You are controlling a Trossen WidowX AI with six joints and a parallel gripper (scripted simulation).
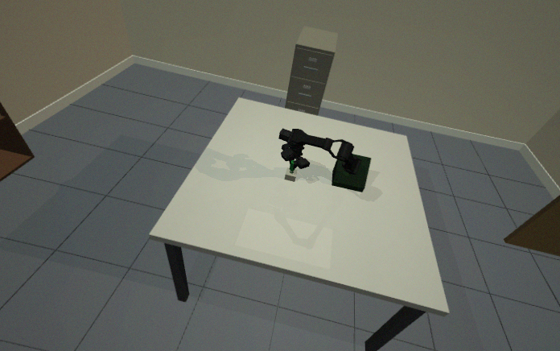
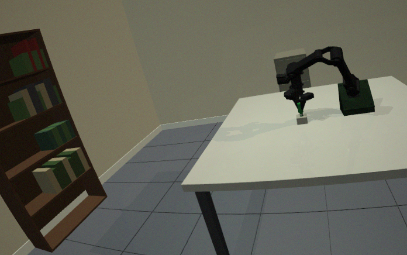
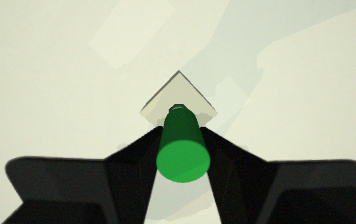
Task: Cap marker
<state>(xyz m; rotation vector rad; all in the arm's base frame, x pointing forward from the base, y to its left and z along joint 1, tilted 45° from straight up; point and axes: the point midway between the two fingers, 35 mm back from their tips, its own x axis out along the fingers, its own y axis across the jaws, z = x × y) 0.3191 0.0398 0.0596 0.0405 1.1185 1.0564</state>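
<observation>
The green cap is 10 mm above my gripper tip. The rest, counted from my gripper tip: holder block: 60 mm below.
</observation>
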